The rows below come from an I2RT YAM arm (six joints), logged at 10 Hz.
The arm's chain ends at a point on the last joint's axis. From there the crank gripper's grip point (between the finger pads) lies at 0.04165 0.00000 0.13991 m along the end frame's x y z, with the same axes.
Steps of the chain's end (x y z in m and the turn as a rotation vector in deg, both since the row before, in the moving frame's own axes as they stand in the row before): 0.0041, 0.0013, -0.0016, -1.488, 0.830, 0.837; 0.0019, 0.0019, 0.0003, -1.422, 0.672, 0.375; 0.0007, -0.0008, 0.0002, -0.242, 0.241, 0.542; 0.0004, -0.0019, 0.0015, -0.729, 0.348, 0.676; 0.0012, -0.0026, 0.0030, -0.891, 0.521, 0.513; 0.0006, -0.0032, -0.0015, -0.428, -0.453, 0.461; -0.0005, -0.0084, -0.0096, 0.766, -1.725, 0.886; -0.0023, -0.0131, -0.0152, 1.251, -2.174, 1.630
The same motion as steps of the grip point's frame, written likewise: 0.0061, 0.0055, -0.0023, -1.488, 0.830, 0.837; 0.0035, 0.0056, -0.0002, -1.422, 0.672, 0.375; 0.0013, 0.0002, 0.0000, -0.242, 0.241, 0.542; 0.0012, 0.0004, 0.0012, -0.729, 0.348, 0.676; 0.0025, 0.0000, 0.0026, -0.891, 0.521, 0.513; -0.0005, -0.0018, -0.0012, -0.428, -0.453, 0.461; -0.0047, -0.0097, -0.0084, 0.766, -1.725, 0.886; -0.0076, -0.0151, -0.0137, 1.251, -2.174, 1.630
